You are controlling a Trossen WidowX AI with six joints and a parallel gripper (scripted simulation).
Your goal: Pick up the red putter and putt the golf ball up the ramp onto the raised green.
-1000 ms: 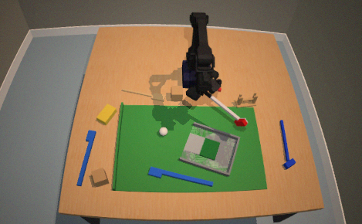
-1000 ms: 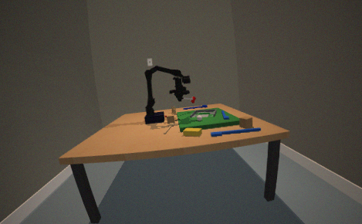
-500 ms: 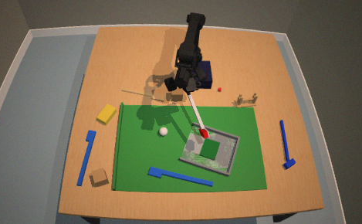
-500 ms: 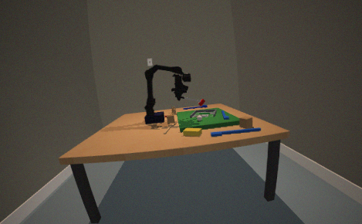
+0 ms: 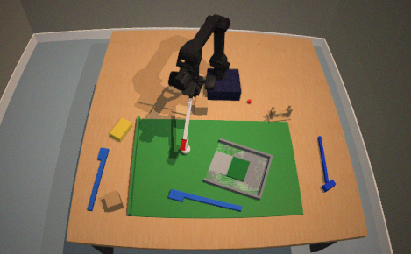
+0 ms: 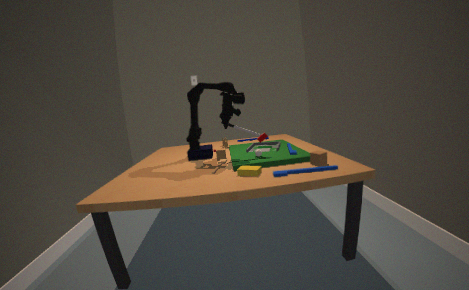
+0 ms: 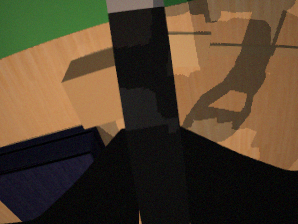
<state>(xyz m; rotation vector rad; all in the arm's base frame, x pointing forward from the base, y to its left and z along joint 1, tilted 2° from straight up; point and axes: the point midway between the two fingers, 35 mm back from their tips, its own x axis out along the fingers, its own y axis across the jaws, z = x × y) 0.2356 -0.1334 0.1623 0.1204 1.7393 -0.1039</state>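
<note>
Right now the thin tan stick is 19 cm below my gripper tip, 12 cm to the right of it and 6 cm behind it. From my gripper tip the other things lie so: green mat 25 cm ahead, 19 cm below, 11 cm to the left; then white golf ball 18 cm ahead, 17 cm below, 2 cm to the right; then yellow block 33 cm to the right, 18 cm below, 9 cm ahead.
</note>
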